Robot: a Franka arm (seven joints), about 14 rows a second.
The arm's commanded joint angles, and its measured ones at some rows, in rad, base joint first. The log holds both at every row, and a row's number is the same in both.
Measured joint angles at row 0:
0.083, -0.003, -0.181, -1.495, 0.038, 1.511, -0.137
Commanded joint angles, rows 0 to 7:
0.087, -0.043, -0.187, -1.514, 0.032, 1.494, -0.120
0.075, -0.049, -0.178, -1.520, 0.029, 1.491, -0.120
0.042, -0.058, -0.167, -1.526, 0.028, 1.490, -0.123
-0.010, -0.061, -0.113, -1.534, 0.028, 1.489, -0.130
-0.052, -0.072, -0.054, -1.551, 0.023, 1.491, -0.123
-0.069, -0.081, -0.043, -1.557, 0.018, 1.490, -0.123
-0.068, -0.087, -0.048, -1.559, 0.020, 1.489, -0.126
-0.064, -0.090, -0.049, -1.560, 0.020, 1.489, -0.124
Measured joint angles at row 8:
-0.056, -0.050, -0.063, -1.526, 0.037, 1.491, -0.137
